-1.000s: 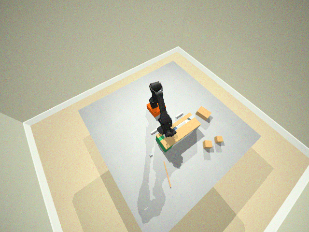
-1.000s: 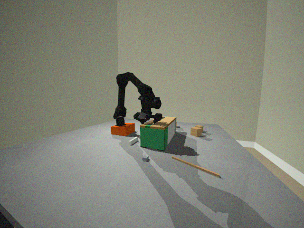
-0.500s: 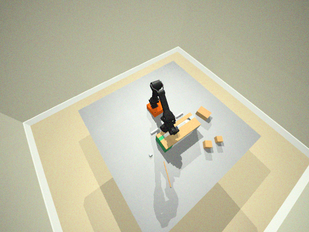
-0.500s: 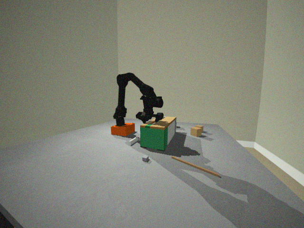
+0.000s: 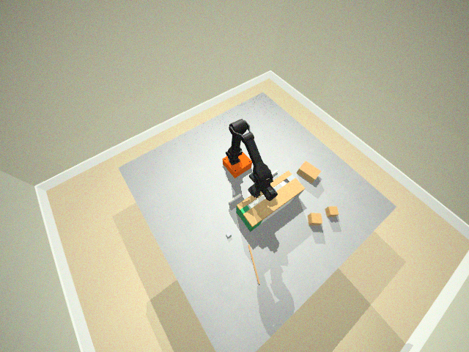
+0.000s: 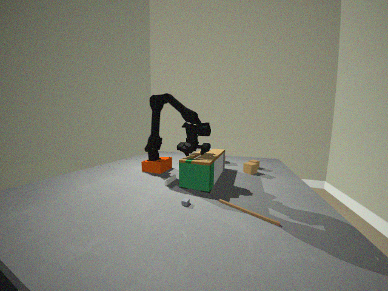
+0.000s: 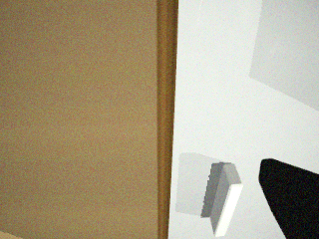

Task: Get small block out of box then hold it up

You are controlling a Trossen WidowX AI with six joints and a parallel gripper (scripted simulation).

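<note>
Now: gripper tip 5 cm short of the blue block and 3 cm to the right of it. From my gripper tip the other things lie so: grey block (31 cm to the right, 12 cm ahead, 8 cm below); tan block (34 cm to the left, 6 cm below, 2 cm ahead); box (4 cm ahead, 2 cm below, 1 cm to the right).
</note>
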